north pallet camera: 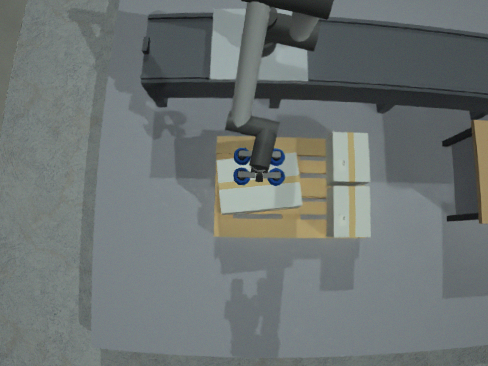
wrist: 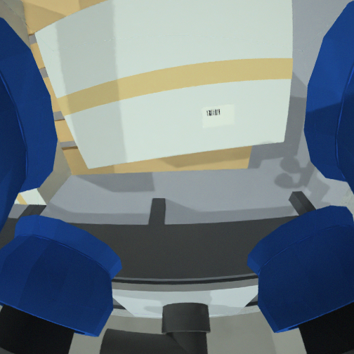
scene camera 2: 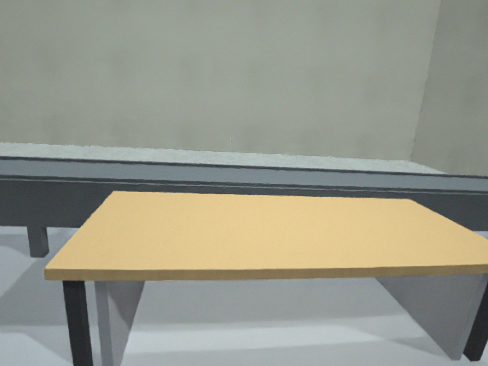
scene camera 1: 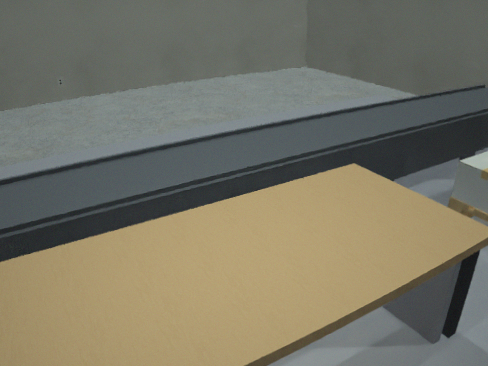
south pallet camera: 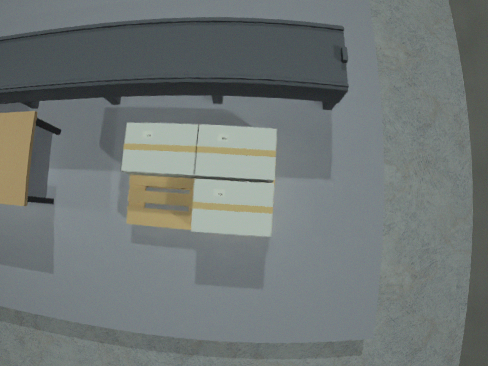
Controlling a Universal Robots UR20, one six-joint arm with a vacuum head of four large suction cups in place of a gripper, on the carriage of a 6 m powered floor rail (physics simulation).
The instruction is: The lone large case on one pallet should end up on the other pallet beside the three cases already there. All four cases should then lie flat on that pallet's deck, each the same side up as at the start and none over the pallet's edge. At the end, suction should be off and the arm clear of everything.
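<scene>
The lone large white case point(north pallet camera: 260, 197) point(wrist: 175, 110), with a tan tape band, lies flat and slightly turned on the north pallet point(north pallet camera: 257, 228) point(wrist: 210, 162). My vacuum gripper point(north pallet camera: 259, 166) point(wrist: 179, 185), four blue cups, is over the case's rail-side part in the north pallet view. The wrist view shows the case apart below the cups; nothing hangs on them. The gripper is open. In the south pallet view, three large cases point(south pallet camera: 160, 162) point(south pallet camera: 235, 167) point(south pallet camera: 232, 220) lie flat on the south pallet point(south pallet camera: 160, 220); its lower left quarter shows bare slats.
Two smaller taped cases point(north pallet camera: 342, 150) point(north pallet camera: 342, 205) stand at the north pallet's right end. The rail point(north pallet camera: 400, 60) point(south pallet camera: 200, 55) point(scene camera 1: 150, 180) runs behind both pallets. A tan table point(scene camera 1: 225, 260) point(scene camera 2: 275, 235) point(north pallet camera: 482, 175) point(south pallet camera: 15, 160) stands between them.
</scene>
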